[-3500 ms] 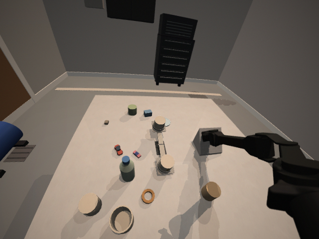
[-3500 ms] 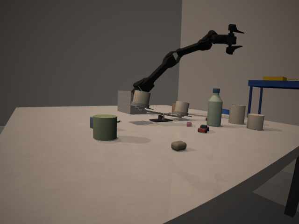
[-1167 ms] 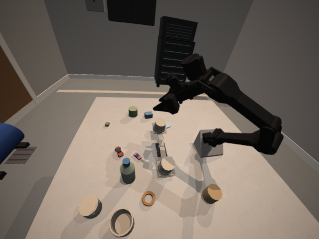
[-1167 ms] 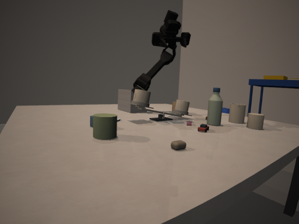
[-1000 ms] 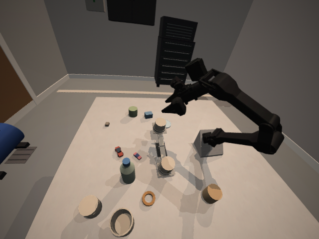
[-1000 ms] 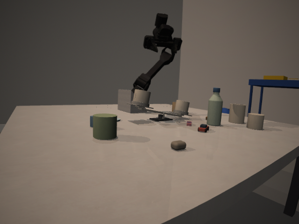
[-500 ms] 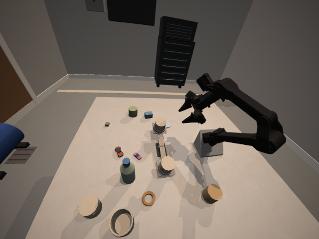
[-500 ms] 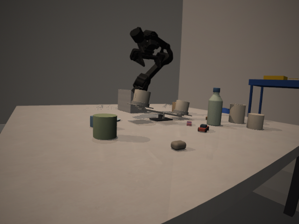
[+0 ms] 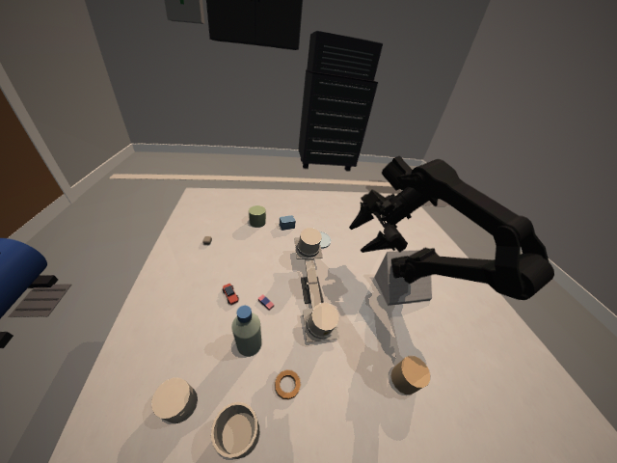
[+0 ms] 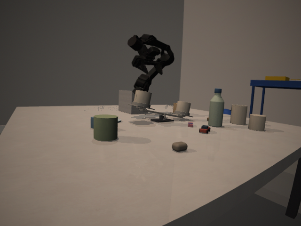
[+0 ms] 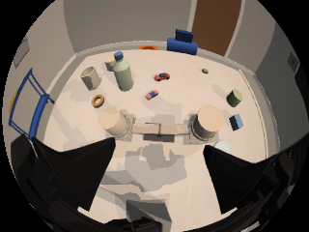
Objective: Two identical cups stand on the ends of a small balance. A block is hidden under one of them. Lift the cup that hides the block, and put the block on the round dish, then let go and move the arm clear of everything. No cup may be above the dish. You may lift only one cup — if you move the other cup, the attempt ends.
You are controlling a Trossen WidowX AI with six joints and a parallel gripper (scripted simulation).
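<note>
My gripper tip is 100 mm short of the beige cup, 140 mm to the right of it and 170 mm above it. Round my gripper tip: bottle: 290 mm ahead, 130 mm to the left, 120 mm below; then balance: 90 mm ahead, 10 mm to the right, 190 mm below; then pale round dish: 250 mm to the right, 230 mm below.
</note>
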